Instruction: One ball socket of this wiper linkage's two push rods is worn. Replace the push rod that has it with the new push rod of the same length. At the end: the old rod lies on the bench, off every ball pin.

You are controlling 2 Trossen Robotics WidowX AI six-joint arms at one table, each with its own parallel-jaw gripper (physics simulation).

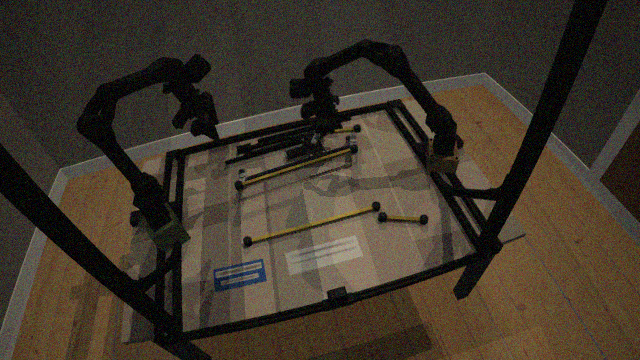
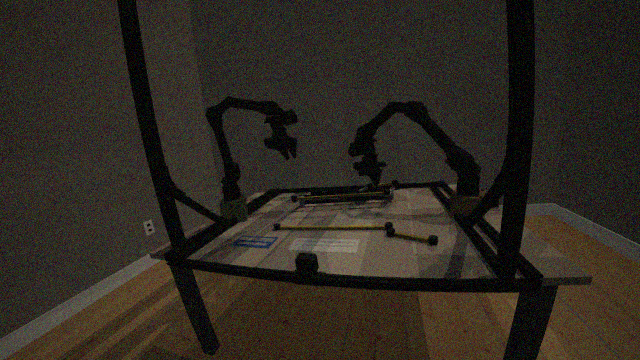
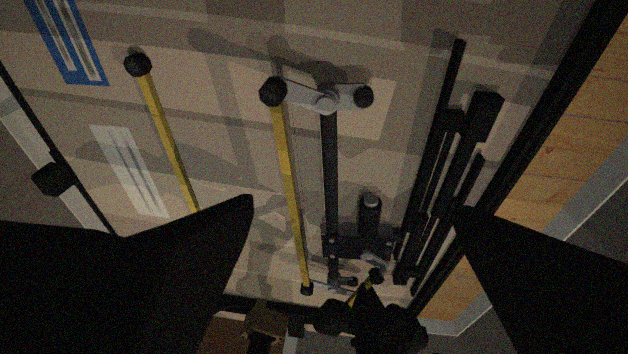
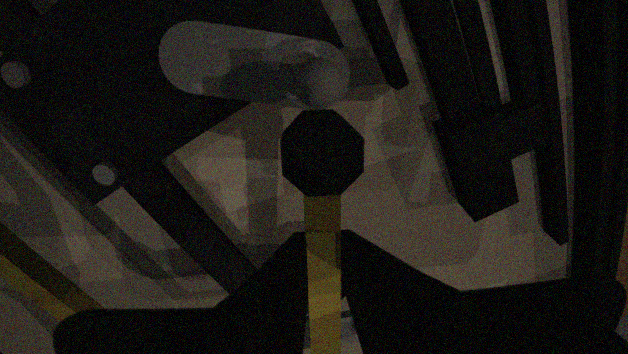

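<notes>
My right gripper (image 1: 321, 133) (image 2: 376, 183) (image 4: 322, 242) is shut on a short yellow push rod (image 1: 345, 130) (image 4: 324, 280). The rod's black socket (image 3: 375, 275) (image 4: 322, 152) is beside the end of the grey crank arm (image 4: 250, 65); whether they touch is unclear. My left gripper (image 1: 210, 134) (image 2: 291, 156) (image 3: 354, 209) is open, high above the linkage's left end. A long yellow rod (image 1: 300, 165) (image 3: 286, 170) lies along the linkage's black tube (image 3: 329, 175), its left socket (image 3: 273, 91) at a lever end. Another long rod (image 1: 312, 224) (image 2: 332, 228) and a short rod (image 1: 403, 218) (image 2: 412, 236) lie on the bench.
Several dark bars (image 1: 280, 140) (image 3: 465, 145) lie behind the linkage, near the back edge. The motor (image 3: 370, 215) stands beside the tube. A blue label (image 1: 240, 275) and a white label (image 1: 324, 255) lie toward the front. A black block (image 1: 337, 293) (image 2: 306, 263) is on the front rail.
</notes>
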